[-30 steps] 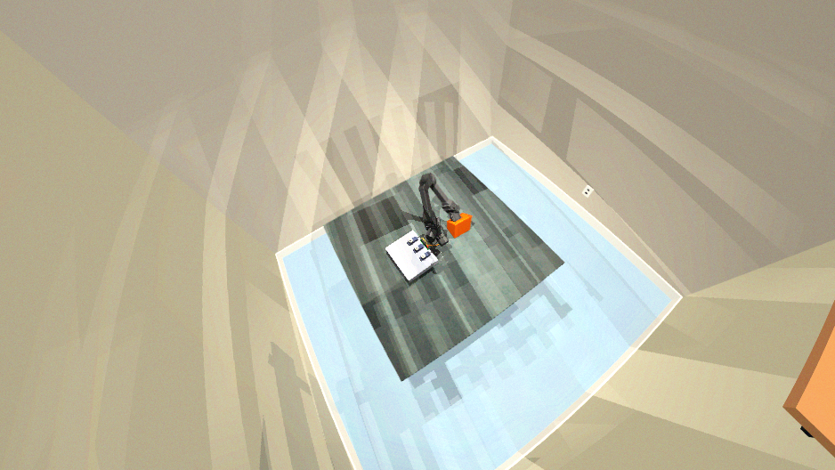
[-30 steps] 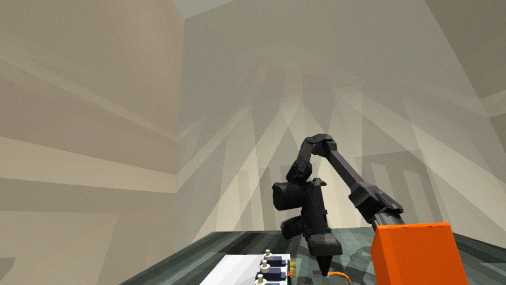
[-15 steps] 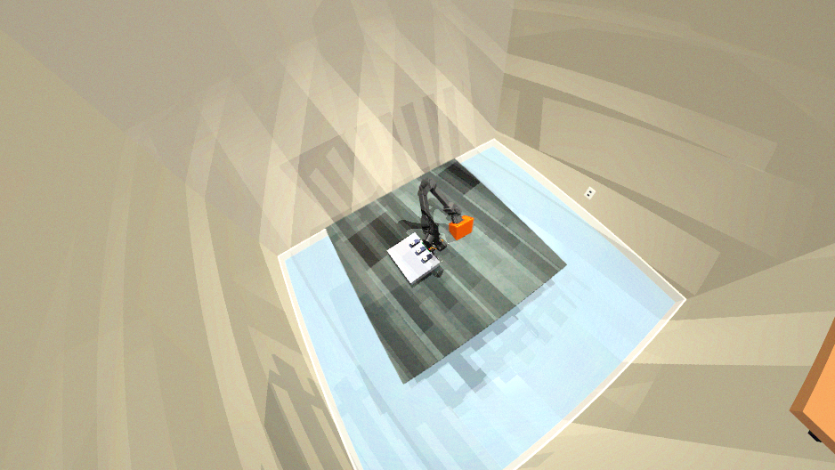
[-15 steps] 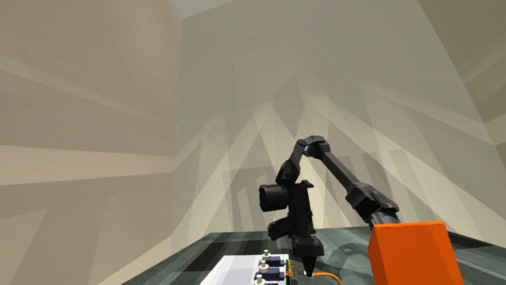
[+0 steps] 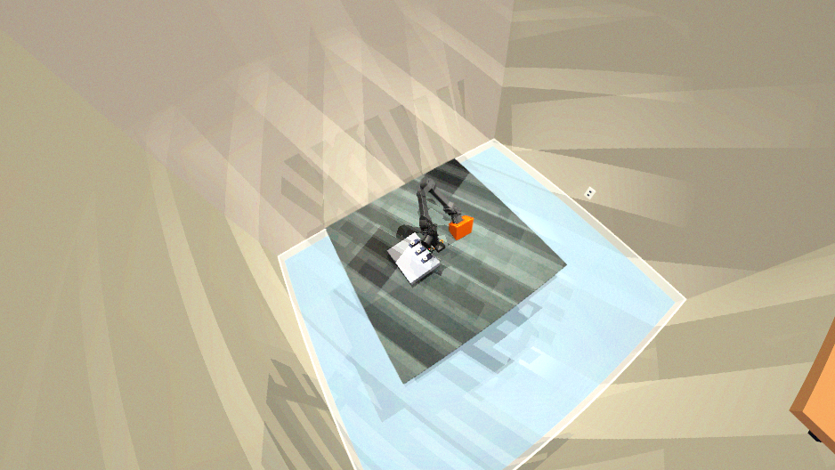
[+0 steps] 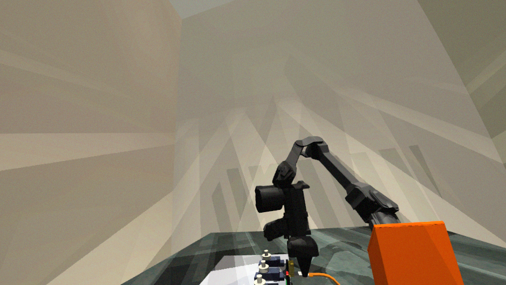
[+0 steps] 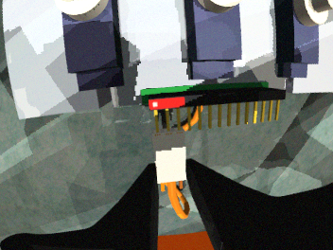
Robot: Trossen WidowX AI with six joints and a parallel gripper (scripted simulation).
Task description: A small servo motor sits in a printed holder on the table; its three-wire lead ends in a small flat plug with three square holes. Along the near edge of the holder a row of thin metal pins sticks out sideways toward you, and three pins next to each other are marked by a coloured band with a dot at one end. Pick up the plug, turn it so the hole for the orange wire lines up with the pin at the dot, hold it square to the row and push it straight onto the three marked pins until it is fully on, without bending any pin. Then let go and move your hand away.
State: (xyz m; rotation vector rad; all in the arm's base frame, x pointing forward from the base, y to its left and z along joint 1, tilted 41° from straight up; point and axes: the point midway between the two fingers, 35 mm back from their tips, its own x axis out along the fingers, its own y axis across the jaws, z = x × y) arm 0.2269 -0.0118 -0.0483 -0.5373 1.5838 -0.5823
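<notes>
Right now the red band is 4 cm ahead of my gripper tip. From my gripper tip the other things lie so: holder (20 cm ahead, 3 cm to the right, 5 cm below).
</notes>
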